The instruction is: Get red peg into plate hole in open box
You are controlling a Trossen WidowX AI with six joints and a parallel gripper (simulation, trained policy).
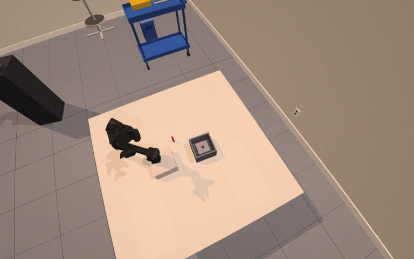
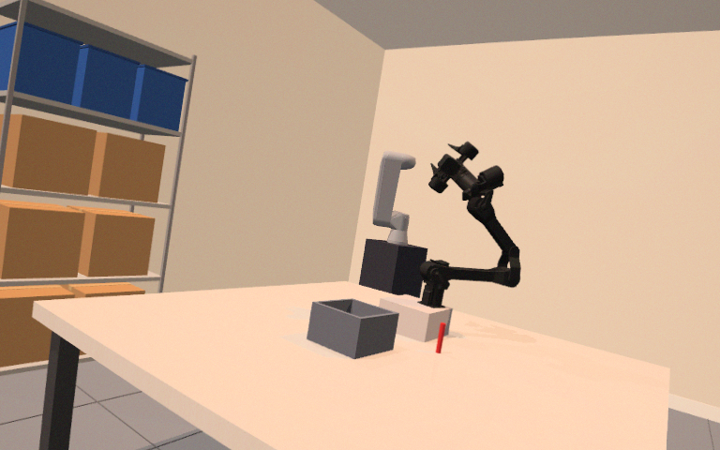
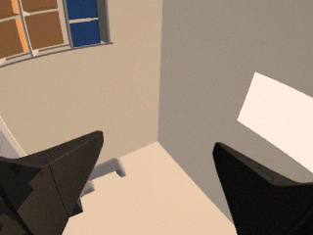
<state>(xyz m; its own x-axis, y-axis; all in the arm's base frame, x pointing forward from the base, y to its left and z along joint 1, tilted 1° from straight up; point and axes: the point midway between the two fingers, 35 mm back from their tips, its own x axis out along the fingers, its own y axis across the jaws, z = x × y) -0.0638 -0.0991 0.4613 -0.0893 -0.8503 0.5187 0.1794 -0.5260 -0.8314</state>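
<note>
Right now my gripper tip is 530 mm above the red peg, 270 mm to the right of it and 210 mm short of it. Also, from my gripper tip: grey box (540 mm below, 420 mm ahead, 140 mm to the left).
</note>
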